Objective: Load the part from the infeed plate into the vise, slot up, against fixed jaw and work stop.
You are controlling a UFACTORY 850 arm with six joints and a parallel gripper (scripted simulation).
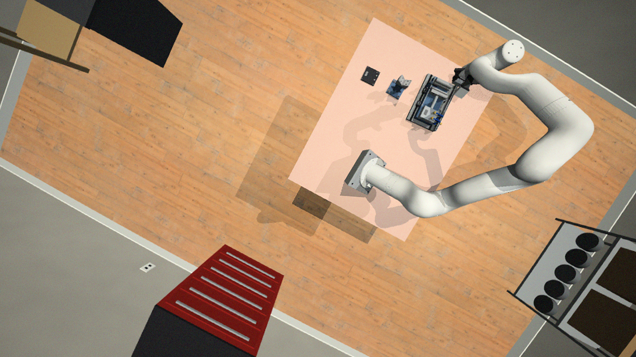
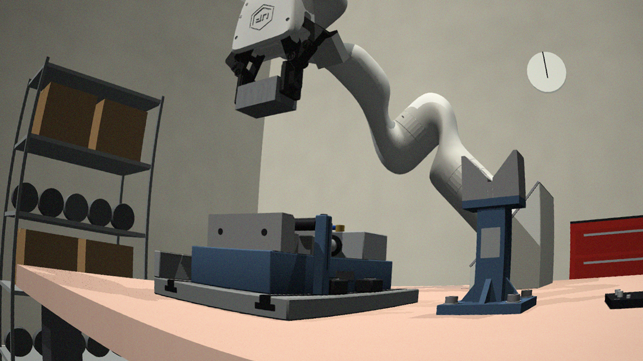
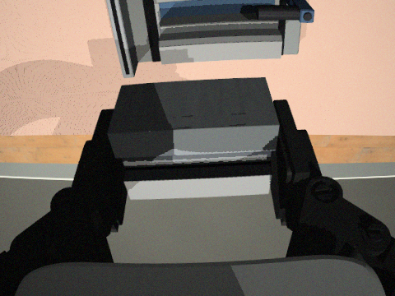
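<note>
Now: hand right at the part. Also, from my hand: cylinder rod: 170 mm below, 80 mm behind, 10 mm to the left; then moving jaw: 170 mm below, 30 mm behind, 20 mm to the left; then work stop rod: 160 mm below, 60 mm to the left.
</note>
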